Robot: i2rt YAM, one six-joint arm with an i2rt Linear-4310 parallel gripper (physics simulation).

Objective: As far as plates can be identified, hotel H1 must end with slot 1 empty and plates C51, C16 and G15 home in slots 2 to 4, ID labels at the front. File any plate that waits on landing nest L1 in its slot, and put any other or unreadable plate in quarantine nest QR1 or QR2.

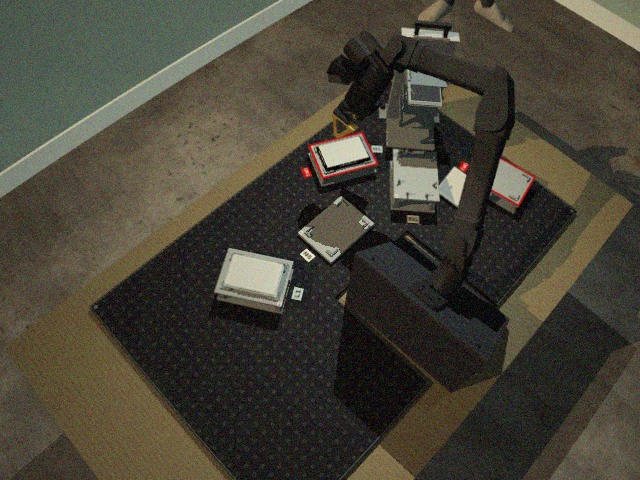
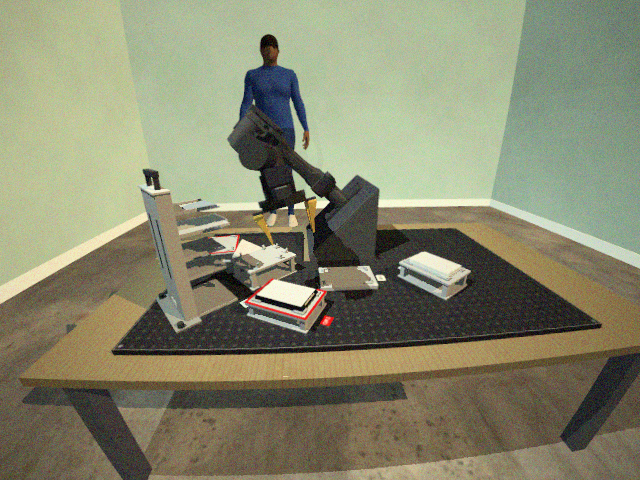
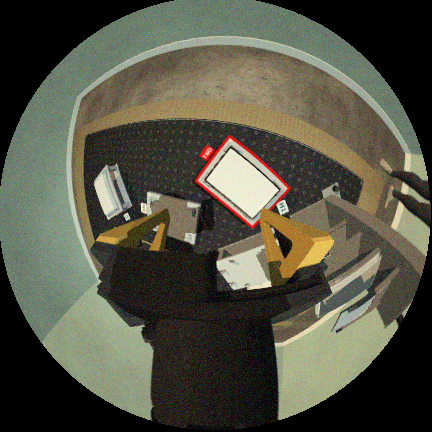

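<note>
My gripper is open and empty, above the table near a red-rimmed quarantine nest. A white plate with a dark base lies in that nest; its red tag is not surely readable. Another white plate lies on landing nest L1. Hotel H1 holds pale plates in its upper part, one of them clearly visible. No plate ID is legible. The other red-rimmed nest shows no plate.
A low flat nest lies between L1 and the hotel, partly shaded. A raised white stand with pegs is close by the hotel. A tilted white panel is beside it. The arm hides part of this area.
</note>
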